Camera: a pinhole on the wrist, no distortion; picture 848 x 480 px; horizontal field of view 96.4 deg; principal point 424.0 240.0 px. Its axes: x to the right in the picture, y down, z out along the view. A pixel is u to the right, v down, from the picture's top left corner.
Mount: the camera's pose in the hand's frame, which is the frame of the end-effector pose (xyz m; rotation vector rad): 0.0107 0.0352 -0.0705 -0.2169 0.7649 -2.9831
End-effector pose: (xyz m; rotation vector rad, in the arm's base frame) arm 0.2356 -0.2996 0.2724 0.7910 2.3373 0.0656
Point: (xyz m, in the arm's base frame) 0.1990 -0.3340 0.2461
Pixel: 458 389
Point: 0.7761 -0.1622 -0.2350
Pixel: outside the picture
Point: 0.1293 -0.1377 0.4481
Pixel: behind the camera
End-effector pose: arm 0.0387 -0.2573 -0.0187 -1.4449 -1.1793 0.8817
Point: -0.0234 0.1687 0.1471
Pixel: 30 341
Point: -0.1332 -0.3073 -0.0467
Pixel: 676 106
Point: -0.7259 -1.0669 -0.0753
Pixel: outside the picture
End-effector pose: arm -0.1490 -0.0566 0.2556 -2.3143 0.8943 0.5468
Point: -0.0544 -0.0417 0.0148
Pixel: 198 92
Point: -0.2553 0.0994 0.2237
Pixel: 768 98
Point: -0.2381 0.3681 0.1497
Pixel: 664 194
